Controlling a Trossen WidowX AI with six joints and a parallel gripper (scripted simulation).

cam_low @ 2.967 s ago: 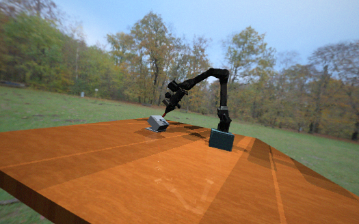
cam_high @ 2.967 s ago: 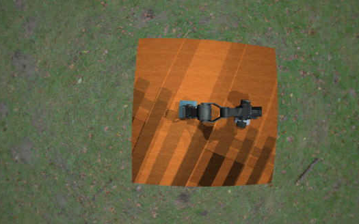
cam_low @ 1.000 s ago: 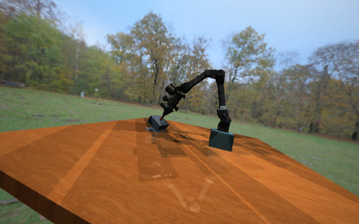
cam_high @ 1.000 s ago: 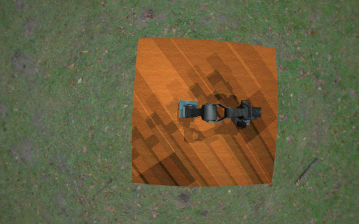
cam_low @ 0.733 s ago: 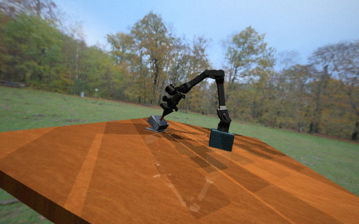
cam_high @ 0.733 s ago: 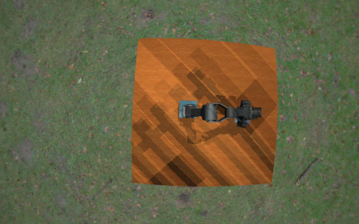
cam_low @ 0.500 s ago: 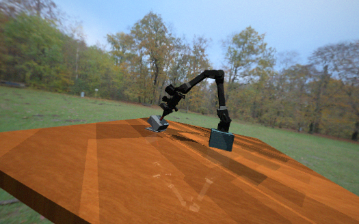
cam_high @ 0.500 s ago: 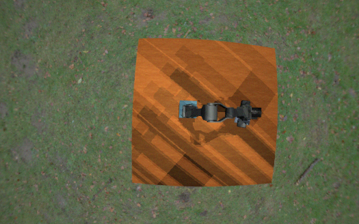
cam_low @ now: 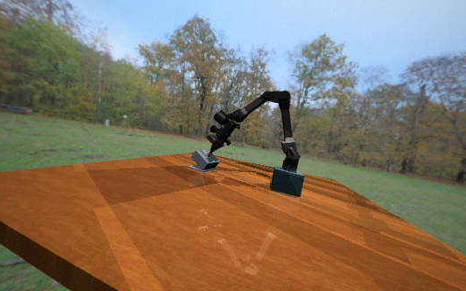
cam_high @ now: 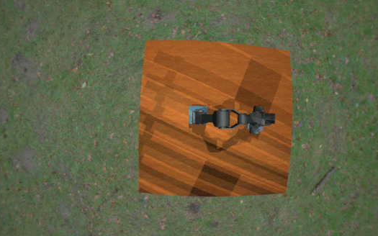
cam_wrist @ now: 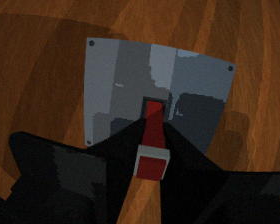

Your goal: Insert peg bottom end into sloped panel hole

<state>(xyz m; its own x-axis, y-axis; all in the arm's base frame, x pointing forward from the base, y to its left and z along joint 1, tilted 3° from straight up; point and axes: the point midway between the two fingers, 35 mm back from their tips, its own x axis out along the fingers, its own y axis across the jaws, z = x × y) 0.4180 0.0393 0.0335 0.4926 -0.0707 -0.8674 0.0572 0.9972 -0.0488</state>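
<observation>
My gripper tip is 30 mm short of the grey sloped panel and 60 mm above it. Round my gripper tip: red peg 10 mm behind, 10 mm above.
</observation>
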